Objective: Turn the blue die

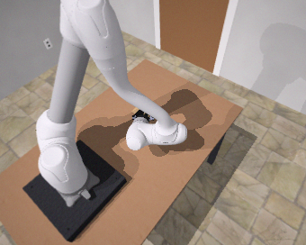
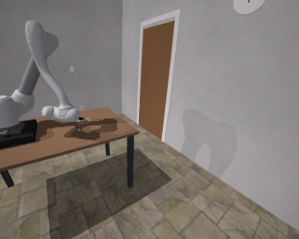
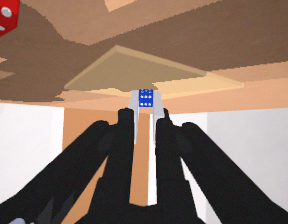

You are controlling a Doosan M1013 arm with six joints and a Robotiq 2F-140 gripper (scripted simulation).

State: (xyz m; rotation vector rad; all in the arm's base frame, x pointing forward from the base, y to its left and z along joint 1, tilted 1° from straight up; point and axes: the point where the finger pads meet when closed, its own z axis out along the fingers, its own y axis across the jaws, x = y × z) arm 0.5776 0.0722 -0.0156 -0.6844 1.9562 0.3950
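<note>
Right now the tan mat is 1 cm ahead of my hand, 1 cm to the left of it and 3 cm below it. Also, from my hand: blue die (2 cm ahead, 1 cm to the left, 2 cm below); then white die (6 cm behind, 19 cm to the right, 3 cm below); then red die (7 cm behind, 12 cm to the right, 3 cm below).
</note>
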